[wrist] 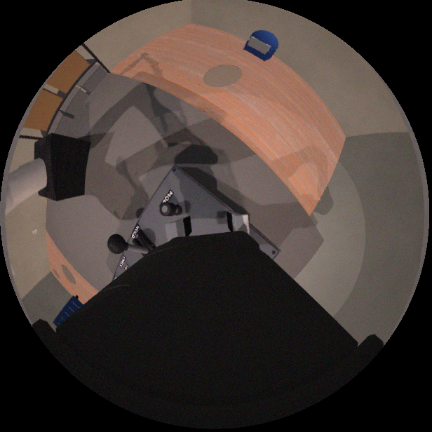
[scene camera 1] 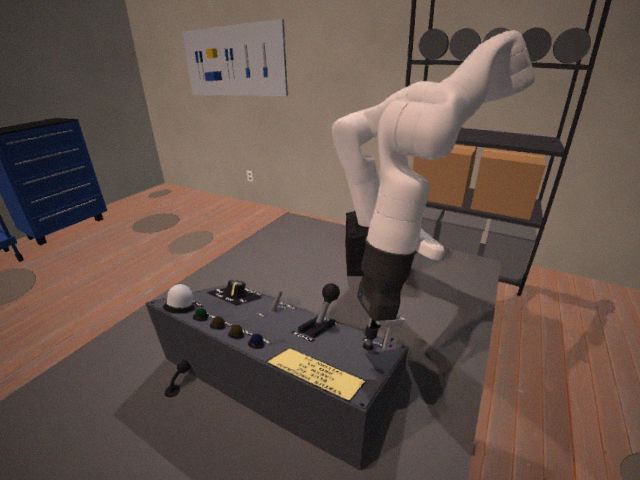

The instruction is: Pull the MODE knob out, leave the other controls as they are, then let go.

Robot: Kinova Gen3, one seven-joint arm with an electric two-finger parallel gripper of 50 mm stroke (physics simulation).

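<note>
The MODE knob, small, dark and round-headed on a short stem, stands near the end of the grey console. My gripper is open, with nothing between its fingers. In the wrist view the knob is outside the finger gap, up and left of the left finger. In the scene view the fingers are close to the knob, and one dark finger partly overlaps its surroundings. The exact height gap cannot be told.
A ball-topped lever stands beside the knob. Farther along are a toggle, a rotary knob, a white dome, and several small coloured domes. A yellow label lies near the console's front edge.
</note>
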